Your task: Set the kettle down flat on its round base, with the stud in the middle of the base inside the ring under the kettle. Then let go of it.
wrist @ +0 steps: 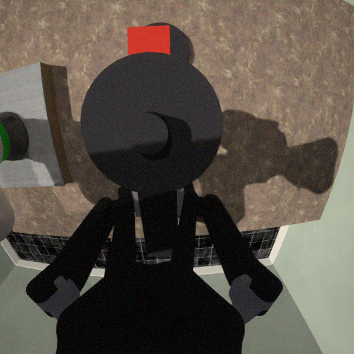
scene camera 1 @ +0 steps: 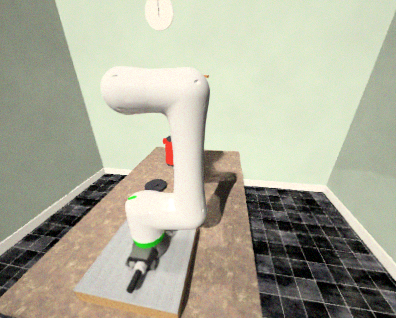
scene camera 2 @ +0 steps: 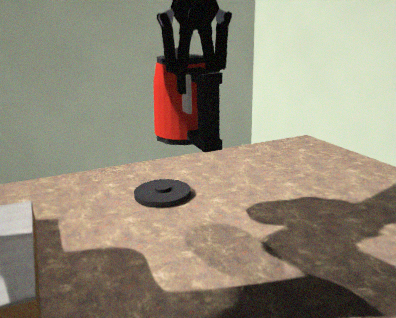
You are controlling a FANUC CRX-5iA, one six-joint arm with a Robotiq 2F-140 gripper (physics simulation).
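Observation:
The red kettle (scene camera 1: 169, 152) (scene camera 2: 167, 107) hangs upright in the air, clear of the table. In the wrist view its dark round lid (wrist: 115, 105) and red spout (wrist: 149, 40) show. My gripper (scene camera 2: 192, 85) (wrist: 161, 174) is shut on the kettle's black handle (scene camera 2: 210, 112); in scene camera 1 the arm hides it. The round dark base (scene camera 1: 155, 185) (scene camera 2: 150, 196) (wrist: 182, 42) lies flat on the table, with its small stud (scene camera 2: 163, 189) facing up. In scene camera 2 the base shows below the kettle; in the wrist view the kettle partly covers it. The ring under the kettle is hidden.
The brown table (scene camera 1: 225, 260) (scene camera 2: 280, 165) (wrist: 280, 65) carries the grey mounting board (scene camera 1: 100, 280) (scene camera 2: 15, 250) (wrist: 30, 90) under the arm's foot. The white arm (scene camera 1: 187, 150) stands between scene camera 1 and the gripper. Shadows fall across the table.

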